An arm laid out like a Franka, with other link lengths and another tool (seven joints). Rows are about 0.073 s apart.
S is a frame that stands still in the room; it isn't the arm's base.
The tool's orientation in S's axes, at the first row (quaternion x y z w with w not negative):
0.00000 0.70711 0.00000 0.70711
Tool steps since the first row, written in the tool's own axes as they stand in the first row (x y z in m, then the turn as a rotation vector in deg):
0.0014 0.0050 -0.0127 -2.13 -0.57 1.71
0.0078 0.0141 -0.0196 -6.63 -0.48 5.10
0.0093 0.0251 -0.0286 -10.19 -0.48 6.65
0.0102 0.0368 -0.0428 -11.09 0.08 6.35
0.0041 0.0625 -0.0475 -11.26 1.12 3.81
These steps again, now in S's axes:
-0.0127 0.0050 -0.0014 1.71 -0.57 2.13
-0.0196 0.0141 -0.0078 5.10 -0.48 6.63
-0.0286 0.0251 -0.0093 6.65 -0.48 10.19
-0.0428 0.0368 -0.0102 6.35 0.08 11.09
-0.0475 0.0625 -0.0041 3.81 1.12 11.26

